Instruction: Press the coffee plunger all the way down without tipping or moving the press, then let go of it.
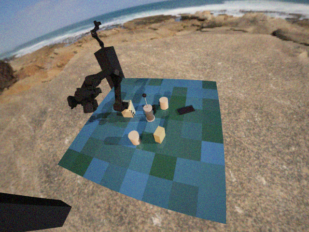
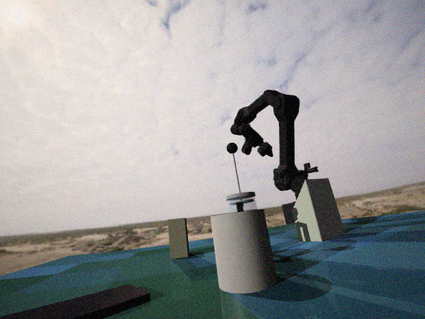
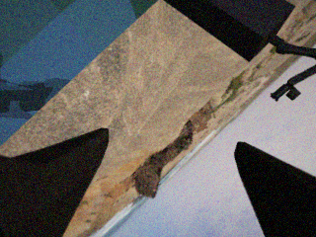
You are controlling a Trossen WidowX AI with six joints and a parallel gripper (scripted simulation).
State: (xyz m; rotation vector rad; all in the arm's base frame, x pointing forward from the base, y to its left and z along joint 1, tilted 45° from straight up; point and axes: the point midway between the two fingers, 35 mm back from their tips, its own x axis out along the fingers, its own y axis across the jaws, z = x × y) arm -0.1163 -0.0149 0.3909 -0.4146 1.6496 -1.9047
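The coffee press is 370 mm ahead of my gripper tip, 290 mm to the left of it and 250 mm below it.
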